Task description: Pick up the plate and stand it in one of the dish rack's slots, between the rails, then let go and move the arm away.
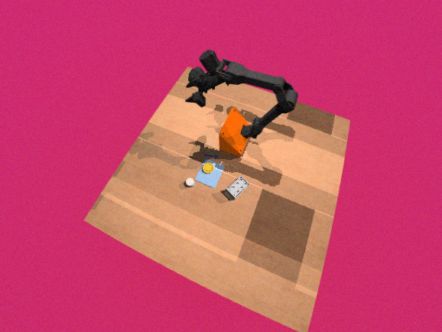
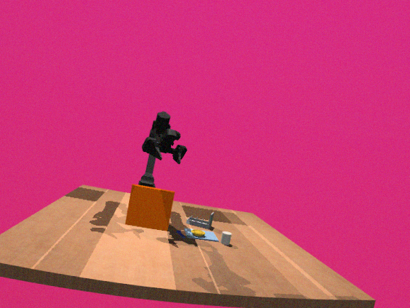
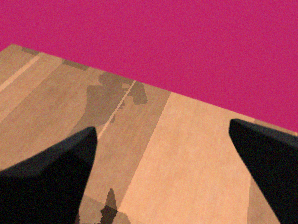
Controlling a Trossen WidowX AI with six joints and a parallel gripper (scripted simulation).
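Right now my gripper tip is 32 cm above the yellow plate, 22 cm short of it and 17 cm to the right of it. From my gripper tip the other things lie so: grey dish rack 37 cm to the left, 31 cm below, 28 cm ahead; light blue mat 33 cm below, 24 cm ahead, 18 cm to the left.
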